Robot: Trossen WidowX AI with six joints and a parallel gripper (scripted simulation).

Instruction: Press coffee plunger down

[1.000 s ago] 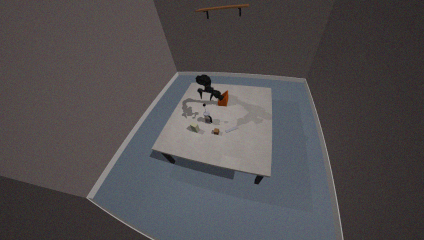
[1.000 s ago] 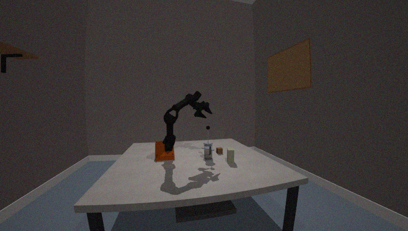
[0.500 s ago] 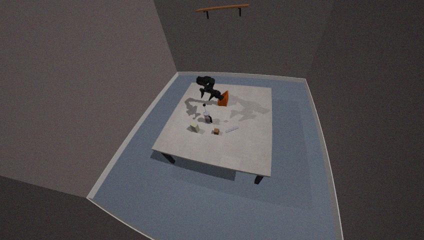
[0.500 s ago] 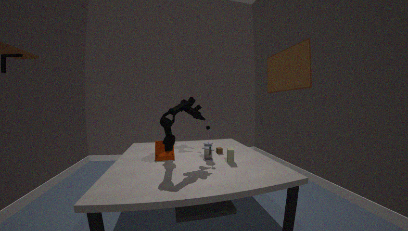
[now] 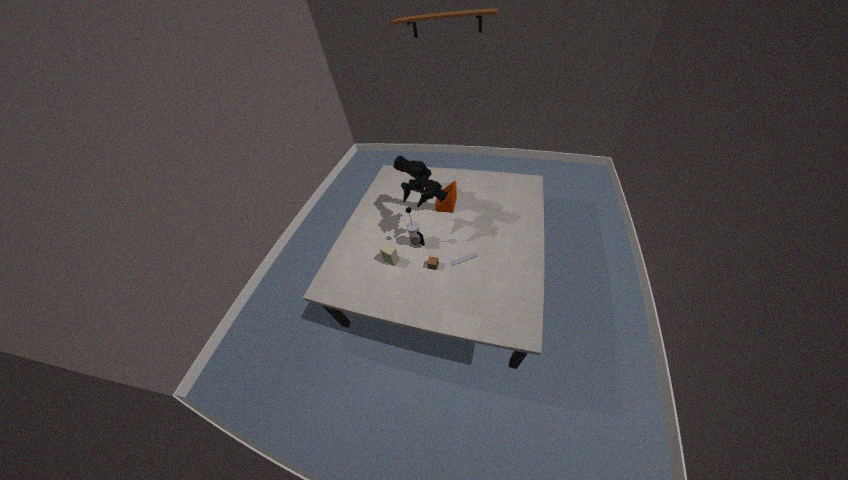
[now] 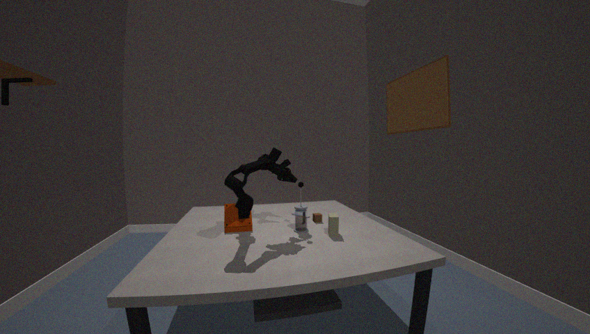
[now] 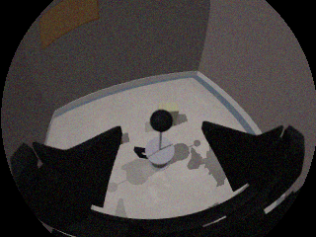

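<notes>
The coffee press is 160 mm below my gripper tip and 30 mm ahead of it. From my gripper tip the other things lie so: flat white strip: 300 mm to the left, 290 mm below, 110 mm ahead.
</notes>
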